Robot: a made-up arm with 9 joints. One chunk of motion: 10 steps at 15 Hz.
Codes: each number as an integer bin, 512 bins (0 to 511) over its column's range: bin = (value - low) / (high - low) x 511, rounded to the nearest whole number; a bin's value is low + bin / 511 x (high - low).
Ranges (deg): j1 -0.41..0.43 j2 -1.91..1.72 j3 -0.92..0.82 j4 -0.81..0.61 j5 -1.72..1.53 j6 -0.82..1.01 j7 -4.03..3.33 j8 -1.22..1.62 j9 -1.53..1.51
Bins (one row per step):
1: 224 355 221 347 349 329 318 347 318
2: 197 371 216 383 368 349 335 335 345
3: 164 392 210 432 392 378 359 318 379
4: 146 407 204 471 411 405 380 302 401
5: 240 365 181 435 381 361 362 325 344
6: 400 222 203 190 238 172 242 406 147
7: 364 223 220 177 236 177 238 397 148
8: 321 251 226 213 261 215 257 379 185
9: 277 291 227 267 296 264 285 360 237
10: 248 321 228 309 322 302 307 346 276
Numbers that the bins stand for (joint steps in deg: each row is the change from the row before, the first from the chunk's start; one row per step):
1: -0.042 0.612 -0.167 0.154 0.500 0.358 0.550 0.709 0.362
2: -0.086 0.725 -0.185 0.254 0.621 0.430 0.795 0.642 0.522
3: -0.140 0.875 -0.205 0.390 0.773 0.534 1.141 0.547 0.725
4: -0.170 0.981 -0.225 0.499 0.894 0.630 1.443 0.458 0.856
5: -0.015 0.683 -0.304 0.399 0.703 0.473 1.184 0.586 0.516
6: 0.248 -0.333 -0.229 -0.282 -0.206 -0.204 -0.544 1.036 -0.655
7: 0.188 -0.326 -0.171 -0.318 -0.219 -0.186 -0.602 0.986 -0.650
8: 0.118 -0.127 -0.150 -0.218 -0.060 -0.050 -0.328 0.886 -0.429
9: 0.045 0.157 -0.147 -0.068 0.163 0.125 0.075 0.781 -0.120
10: -0.002 0.370 -0.144 0.049 0.328 0.262 0.392 0.703 0.112

